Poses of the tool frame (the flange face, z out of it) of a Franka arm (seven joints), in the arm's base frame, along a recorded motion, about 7 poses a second.
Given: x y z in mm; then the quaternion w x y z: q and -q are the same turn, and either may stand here.
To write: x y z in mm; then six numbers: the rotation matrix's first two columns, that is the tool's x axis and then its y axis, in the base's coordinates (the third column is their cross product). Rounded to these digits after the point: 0 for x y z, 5 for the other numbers.
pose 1, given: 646 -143 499 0.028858 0.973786 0.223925 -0.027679
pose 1, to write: 646 -143 499 0.89818 0.43451 -0.06683 0.43771 -0.89805 0.04381
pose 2, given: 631 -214 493 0.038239 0.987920 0.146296 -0.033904
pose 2, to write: 631 -214 493 0.95490 0.28646 -0.07818 0.29165 -0.95427 0.06563
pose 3, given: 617 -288 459 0.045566 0.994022 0.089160 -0.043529
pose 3, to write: 617 -288 459 0.98031 0.17329 -0.09466 0.18122 -0.97995 0.08283
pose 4, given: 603 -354 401 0.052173 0.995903 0.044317 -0.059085
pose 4, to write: 603 -354 401 0.98909 0.08211 -0.12231 0.09444 -0.99063 0.09868
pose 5, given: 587 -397 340 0.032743 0.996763 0.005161 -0.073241
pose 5, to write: 587 -397 340 0.98922 0.00549 -0.14635 0.01508 -0.99780 0.06452
